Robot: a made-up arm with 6 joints.
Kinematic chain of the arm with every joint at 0, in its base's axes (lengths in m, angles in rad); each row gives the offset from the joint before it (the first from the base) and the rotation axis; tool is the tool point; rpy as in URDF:
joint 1: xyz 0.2 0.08 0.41 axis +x
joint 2: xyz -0.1 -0.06 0 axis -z
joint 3: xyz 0.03 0 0.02 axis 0.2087 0.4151 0.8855
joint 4: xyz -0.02 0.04 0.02 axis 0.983 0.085 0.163
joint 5: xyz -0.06 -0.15 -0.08 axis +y
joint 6: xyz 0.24 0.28 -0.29 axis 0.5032 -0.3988 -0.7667
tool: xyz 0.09 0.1 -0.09 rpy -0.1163 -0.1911 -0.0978
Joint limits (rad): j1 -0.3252..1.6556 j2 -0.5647..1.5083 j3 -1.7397..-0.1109 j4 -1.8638..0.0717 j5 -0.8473..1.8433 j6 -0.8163..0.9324
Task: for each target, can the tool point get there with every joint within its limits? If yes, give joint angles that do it. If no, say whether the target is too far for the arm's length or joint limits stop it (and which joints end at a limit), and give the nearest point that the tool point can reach.
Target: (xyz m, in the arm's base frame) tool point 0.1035 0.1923 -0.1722
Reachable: yes | joints 0.0519 0.6305 -1.1447 -0.8467 1.4840 -0.5339
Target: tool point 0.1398 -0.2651 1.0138
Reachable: no: joint limits stop it (at a limit: joint 1, joint 3, joint 4, joint 5) | nearest point 0.1341 -0.2415 0.8759 | short by 0.140 m
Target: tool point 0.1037 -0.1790 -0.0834
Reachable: yes | joints 1.1705 0.1019 -1.1030 -1.3217 -0.2392 0.5197
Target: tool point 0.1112 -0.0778 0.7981
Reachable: no: joint limits stop it (at a limit: joint 1, joint 3, joint 4, joint 5, joint 6) | nearest point 0.1169 -0.1675 0.8698 | short by 0.115 m
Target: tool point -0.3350 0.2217 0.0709
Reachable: yes | joints 0.3068 0.3542 -1.0540 -1.6584 1.5240 0.5329
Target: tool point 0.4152 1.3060 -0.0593
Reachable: no: too far | nearest point 0.2741 0.6686 0.1190 | short by 0.677 m
